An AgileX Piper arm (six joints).
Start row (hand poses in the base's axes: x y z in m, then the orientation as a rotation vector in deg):
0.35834 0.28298 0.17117 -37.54 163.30 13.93
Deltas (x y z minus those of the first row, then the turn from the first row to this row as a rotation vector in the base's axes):
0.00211 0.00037 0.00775 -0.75 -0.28 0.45
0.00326 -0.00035 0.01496 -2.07 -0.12 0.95
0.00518 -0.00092 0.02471 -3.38 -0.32 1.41
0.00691 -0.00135 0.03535 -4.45 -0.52 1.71
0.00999 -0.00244 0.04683 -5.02 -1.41 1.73
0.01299 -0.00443 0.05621 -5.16 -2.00 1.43
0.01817 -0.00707 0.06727 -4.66 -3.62 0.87
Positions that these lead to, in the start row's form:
0.36045 0.28335 0.17892 -38.32 163.14 12.83
0.36160 0.28263 0.18613 -39.30 163.54 11.11
0.36352 0.28206 0.19588 -40.20 163.58 9.24
0.36525 0.28163 0.20652 -40.82 163.59 7.69
0.36833 0.28054 0.21800 -40.88 162.87 6.56
0.37133 0.27855 0.22738 -40.43 162.41 6.11
0.37651 0.27591 0.23844 -39.41 160.88 6.15

